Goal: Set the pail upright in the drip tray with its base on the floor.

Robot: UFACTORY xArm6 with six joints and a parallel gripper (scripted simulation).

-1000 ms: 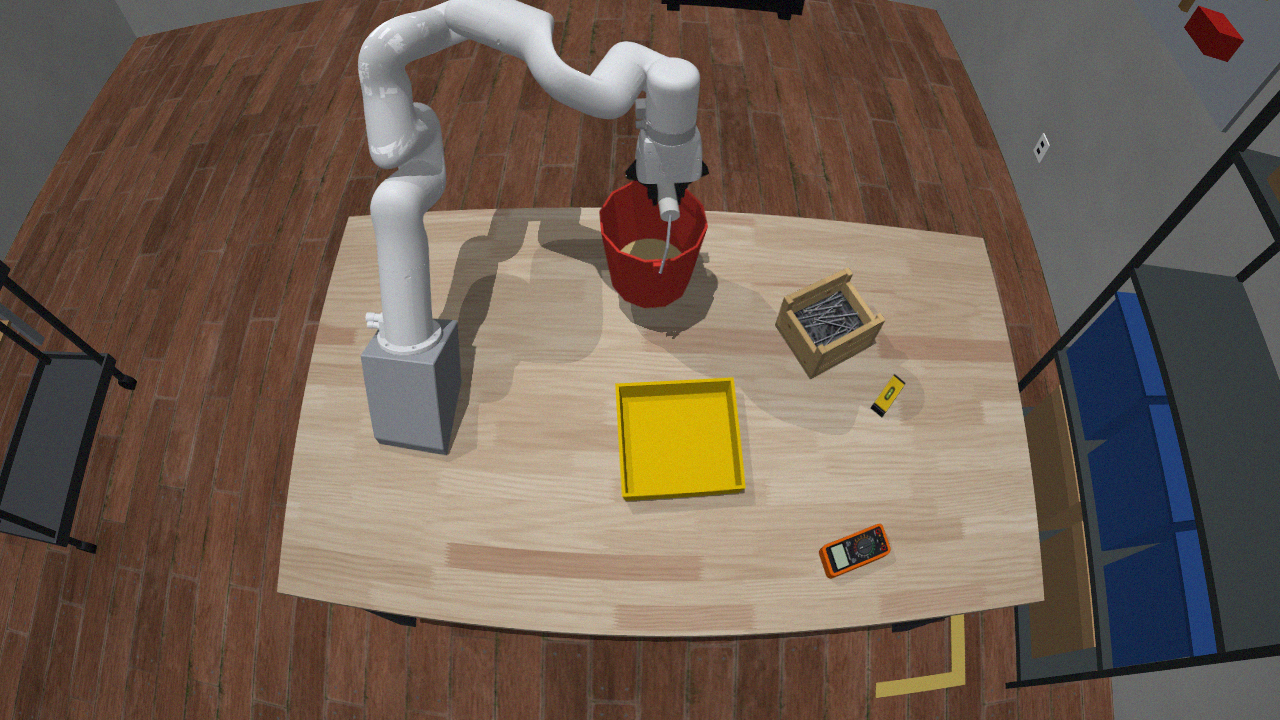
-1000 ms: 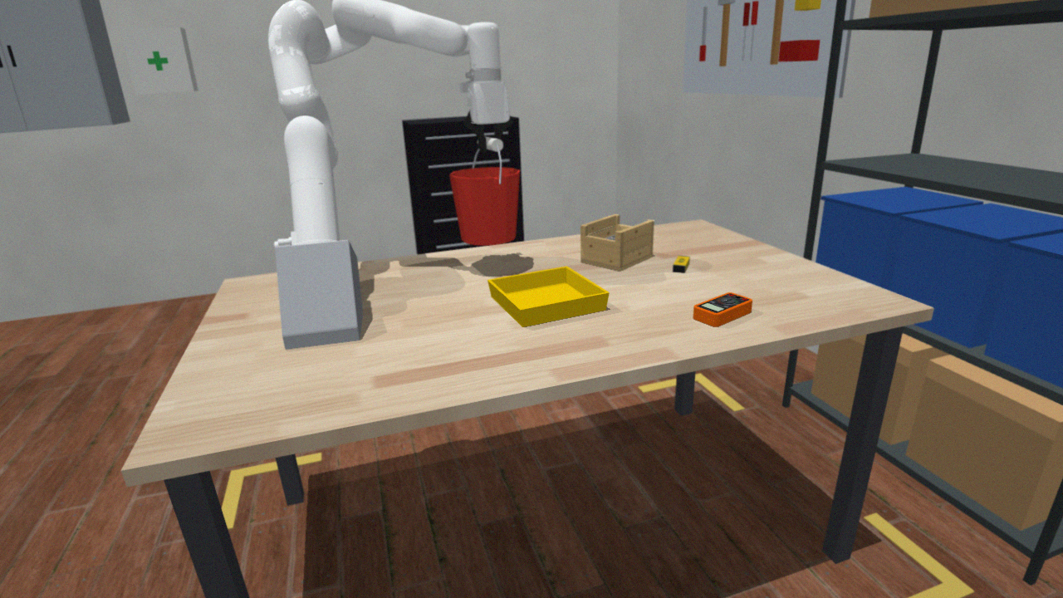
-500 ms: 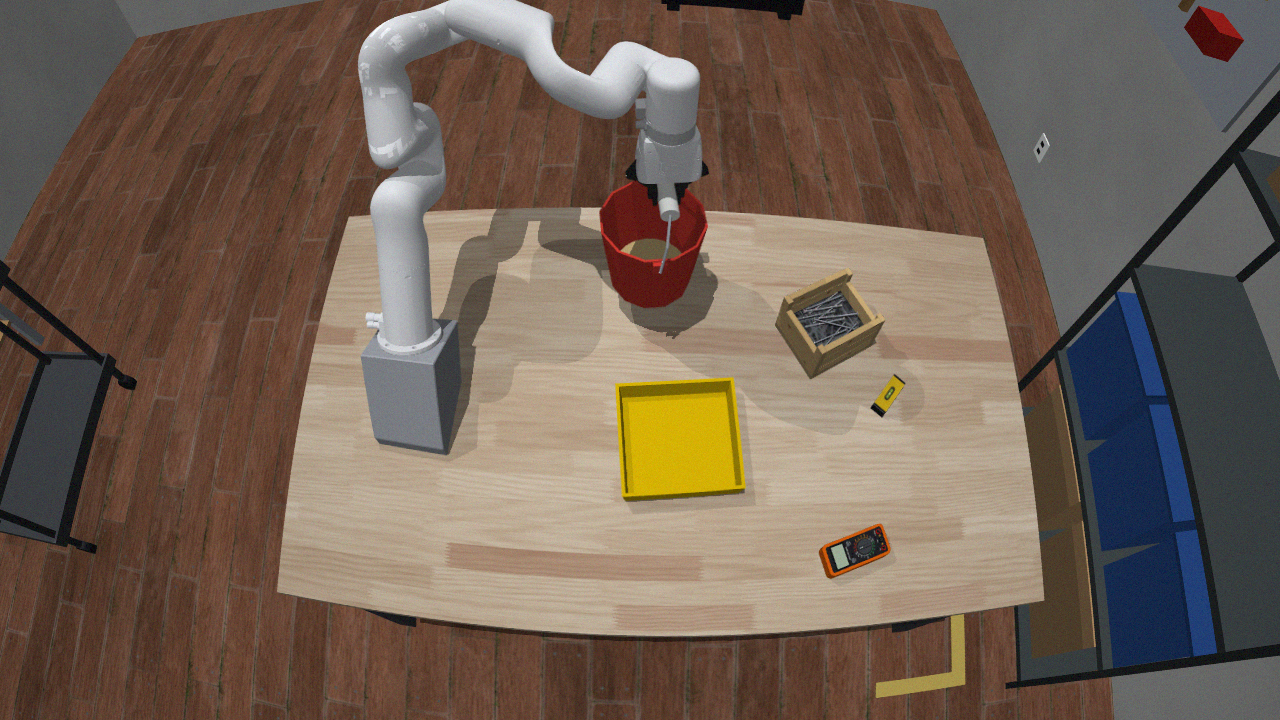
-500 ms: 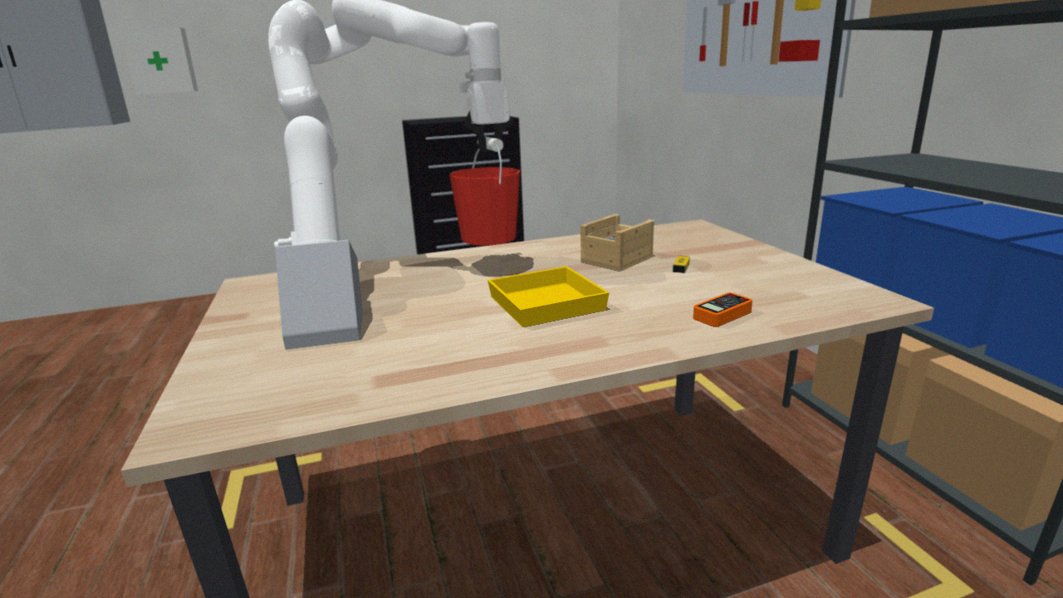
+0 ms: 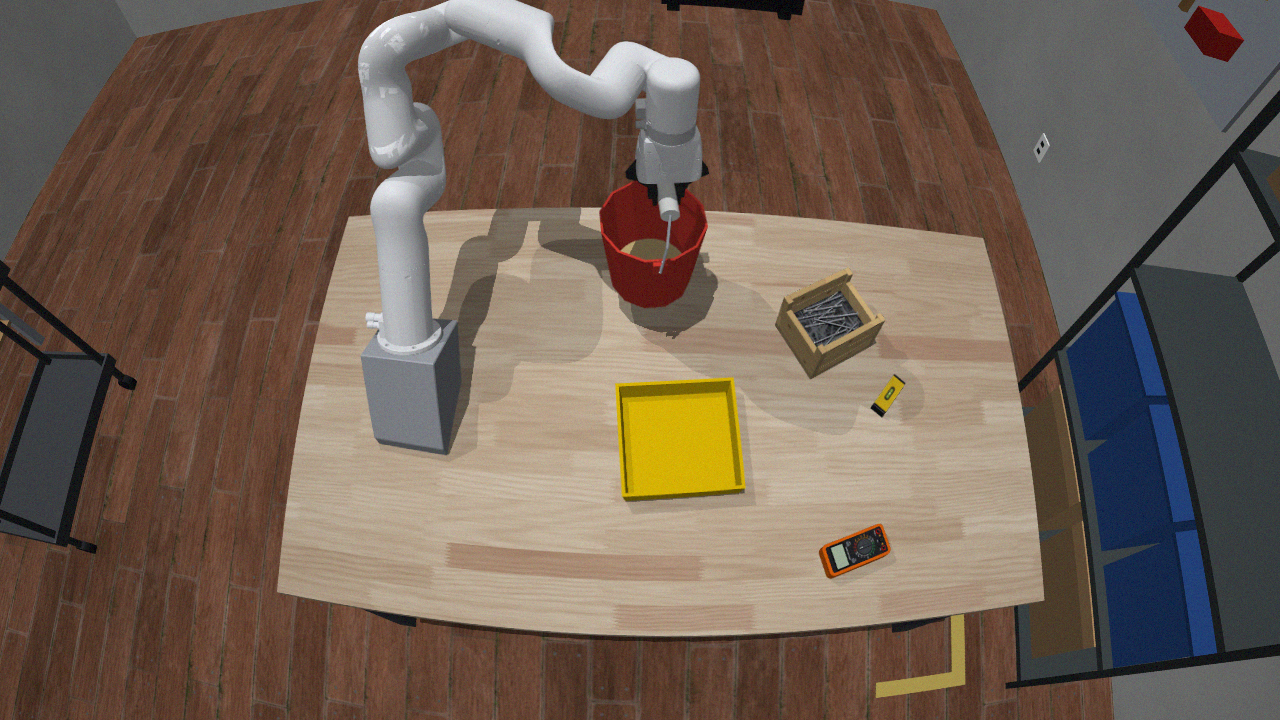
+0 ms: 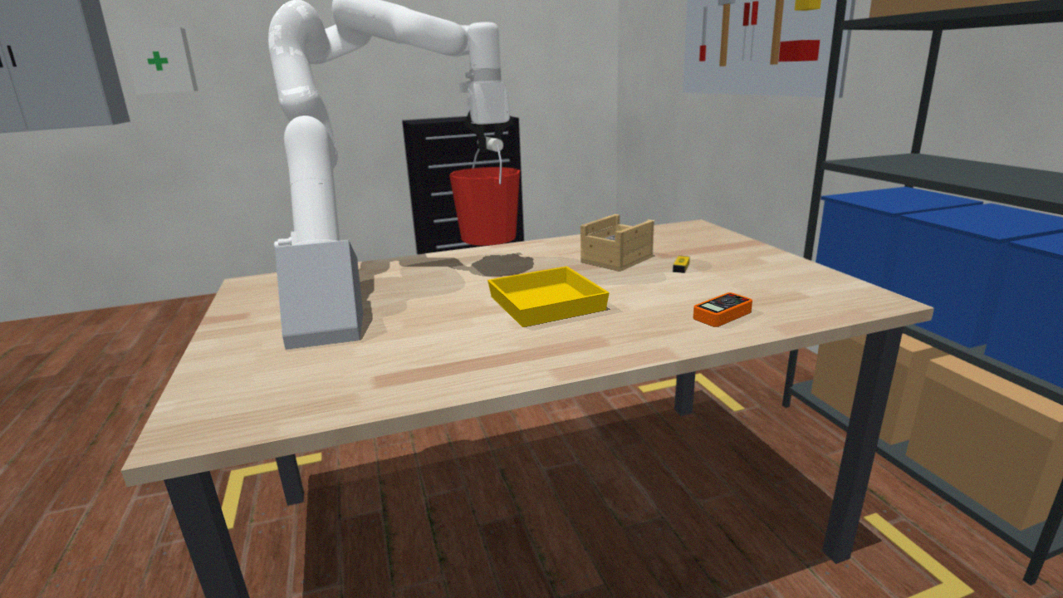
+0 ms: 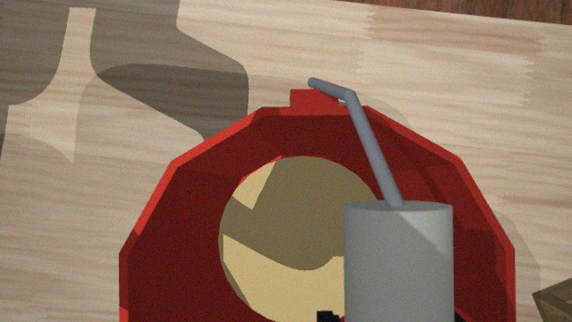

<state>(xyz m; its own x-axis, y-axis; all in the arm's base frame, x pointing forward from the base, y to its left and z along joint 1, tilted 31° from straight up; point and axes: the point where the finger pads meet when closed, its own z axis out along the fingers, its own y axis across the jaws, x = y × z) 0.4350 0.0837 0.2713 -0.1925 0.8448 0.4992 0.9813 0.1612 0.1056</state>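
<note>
Right now the red pail is 100 mm below my hand and 10 mm behind it. Round my hand: wire handle 30 mm below, 10 mm behind; yellow drip tray 330 mm below, 300 mm to the right, 60 mm ahead.
</note>
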